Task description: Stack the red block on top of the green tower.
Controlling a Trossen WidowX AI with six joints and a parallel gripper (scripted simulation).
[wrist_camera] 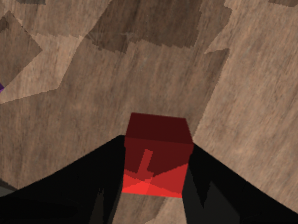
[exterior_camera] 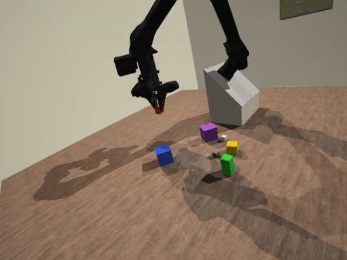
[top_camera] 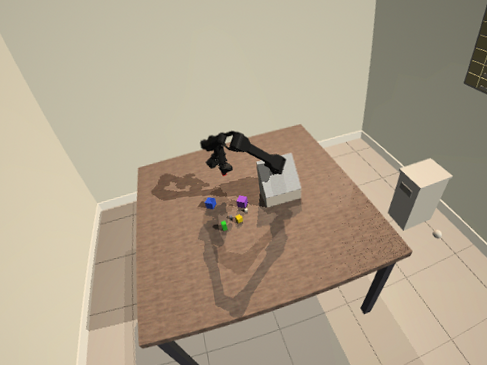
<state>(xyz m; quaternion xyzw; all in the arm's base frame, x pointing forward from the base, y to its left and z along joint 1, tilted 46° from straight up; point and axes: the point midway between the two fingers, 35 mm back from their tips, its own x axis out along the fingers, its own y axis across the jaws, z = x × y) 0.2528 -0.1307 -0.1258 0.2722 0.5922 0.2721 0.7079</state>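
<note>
Right now my gripper tip is 3 cm short of the yellow cube, 28 cm to the right of it and 10 cm above it. Round my gripper tip: red block: right at my gripper tip; then purple cube: 3 cm behind, 18 cm to the left, 9 cm below; then blue cube: 13 cm ahead, 10 cm to the left, 10 cm below.
</note>
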